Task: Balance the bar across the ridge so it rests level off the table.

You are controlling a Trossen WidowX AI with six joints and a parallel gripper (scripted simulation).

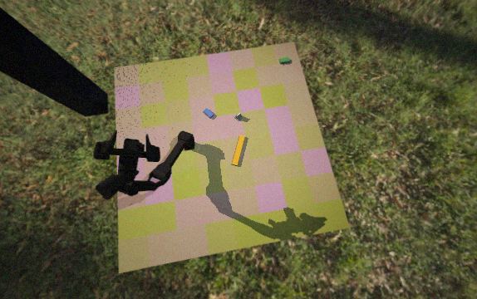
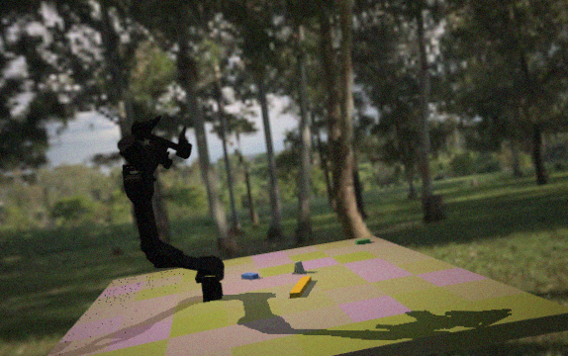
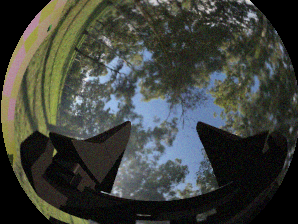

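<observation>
Right now my gripper tip is 610 mm above the yellow bar, 350 mm short of it and 40 mm to the right of it. The rest, counted from my gripper tip: small blue block (610 mm below, 320 mm to the left, 200 mm ahead); then small green block (780 mm ahead, 630 mm to the left, 610 mm below).
</observation>
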